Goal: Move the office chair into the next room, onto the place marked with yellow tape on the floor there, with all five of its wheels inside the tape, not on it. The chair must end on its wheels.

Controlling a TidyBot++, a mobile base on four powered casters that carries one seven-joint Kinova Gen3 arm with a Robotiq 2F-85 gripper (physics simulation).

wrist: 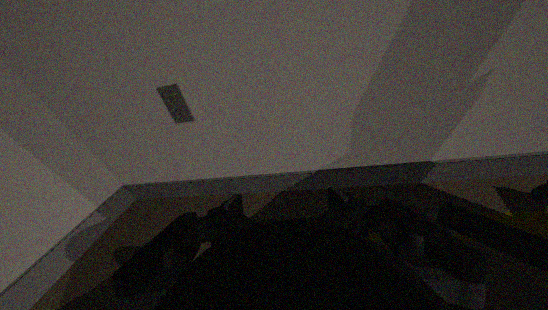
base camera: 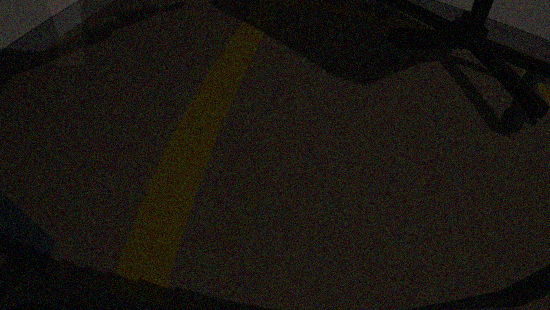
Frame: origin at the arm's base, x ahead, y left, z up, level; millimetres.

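Seen in the pictures: gripper, fingertip midpoint: [wrist: 284, 200].
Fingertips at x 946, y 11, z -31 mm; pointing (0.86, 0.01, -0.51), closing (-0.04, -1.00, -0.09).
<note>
Offsets run from my fingertips to a thing's top centre. "pt": to the spot under its first point.
The scene is very dark. In the base camera view a broad strip of yellow tape [base camera: 184, 162] runs across the floor from the lower left to the upper middle. The office chair's black star base @(pt 168 mm back, 631 mm right, 271 mm down) [base camera: 490, 48] shows at the top right, with one leg ending in a caster @(pt 437 mm back, 552 mm right, 326 mm down) [base camera: 512, 121] on the floor right of the strip. A small bit of yellow [base camera: 543, 88] shows beside that leg. In the wrist view my gripper [wrist: 284, 200] is open and empty, its dark fingers pointing at a wall and floor edge, away from the chair.
A large dark shadow [base camera: 341, 47] lies over the top of the tape strip. In the wrist view a pale wall [wrist: 273, 84] carries a small dark rectangle @(pt 393 mm ahead, 290 mm left, 43 mm up) [wrist: 175, 102], and a baseboard line [wrist: 215, 181] meets the brown floor.
</note>
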